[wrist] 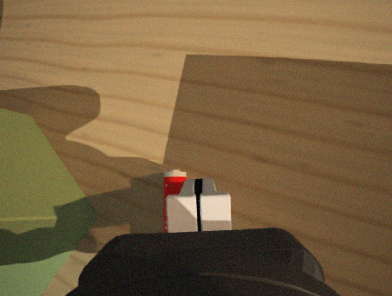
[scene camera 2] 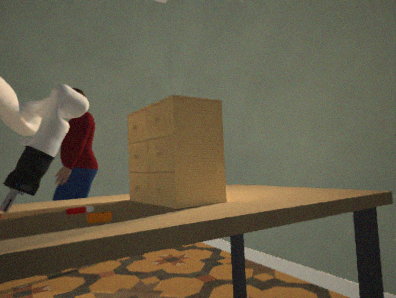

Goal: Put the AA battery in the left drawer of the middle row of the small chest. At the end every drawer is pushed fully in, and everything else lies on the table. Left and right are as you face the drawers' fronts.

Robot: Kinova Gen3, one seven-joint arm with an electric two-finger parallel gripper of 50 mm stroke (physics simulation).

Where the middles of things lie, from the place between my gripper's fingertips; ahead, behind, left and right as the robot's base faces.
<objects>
I see my gripper 48 cm short of the wooden chest [scene camera 2: 199,165] and 14 cm below it.
</objects>
